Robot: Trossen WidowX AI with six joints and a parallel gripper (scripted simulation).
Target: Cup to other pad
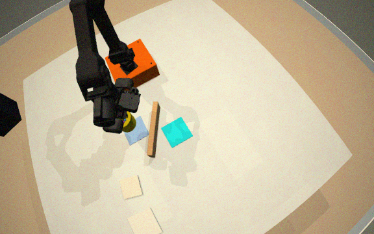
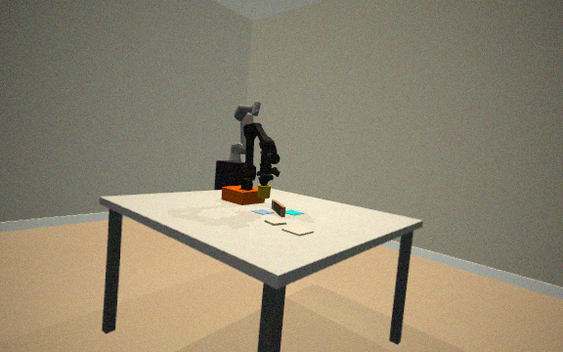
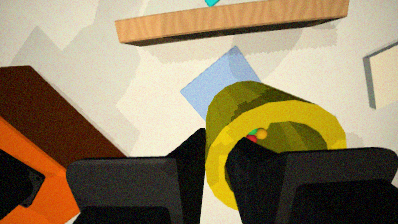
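Right now my gripper tip is 100 mm above the wooden bar, 80 mm short of it and 40 mm to the right of it. From my gripper tip the other things lie so: pale blue pad: 120 mm below, 20 mm to the right, 20 mm ahead; red marble: 40 mm to the right, 20 mm below, 10 mm ahead; yellow cup: 20 mm to the right, 10 mm ahead.
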